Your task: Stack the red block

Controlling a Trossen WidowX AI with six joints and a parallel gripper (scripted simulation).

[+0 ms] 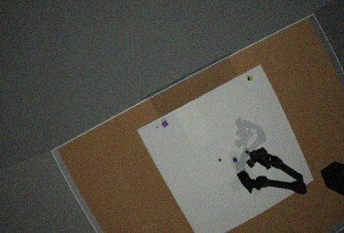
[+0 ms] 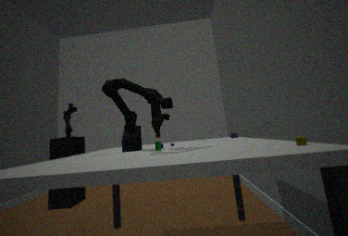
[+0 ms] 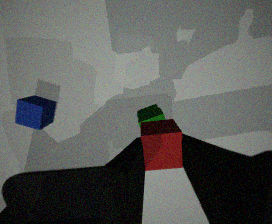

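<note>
My gripper tip is now 1 cm past the blue block, 13 cm to the right of it and 7 cm above it. The rest, counted from my gripper tip: yellow block (58 cm ahead, 34 cm to the right, 7 cm below); then dark block (5 cm ahead, 26 cm to the left, 7 cm below); then red block (right at my gripper tip).
</note>
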